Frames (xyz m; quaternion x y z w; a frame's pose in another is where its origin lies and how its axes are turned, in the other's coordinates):
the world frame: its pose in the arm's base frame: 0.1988 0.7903 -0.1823 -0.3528 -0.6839 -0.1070 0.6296
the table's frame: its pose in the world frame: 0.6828 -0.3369 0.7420 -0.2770 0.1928 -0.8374 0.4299
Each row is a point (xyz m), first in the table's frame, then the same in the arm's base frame.
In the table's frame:
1: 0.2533 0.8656 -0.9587
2: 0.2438 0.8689 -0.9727
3: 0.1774 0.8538 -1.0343
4: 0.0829 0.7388 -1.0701
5: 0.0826 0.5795 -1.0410
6: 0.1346 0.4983 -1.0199
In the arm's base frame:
1: -0.0441 0.0301 0.6330
2: -0.0276 0.0254 0.6316
3: 0.0603 0.0348 0.6067
4: 0.1411 0.1289 0.5169
5: 0.1033 0.2302 0.3964
6: 0.0401 0.2549 0.3246

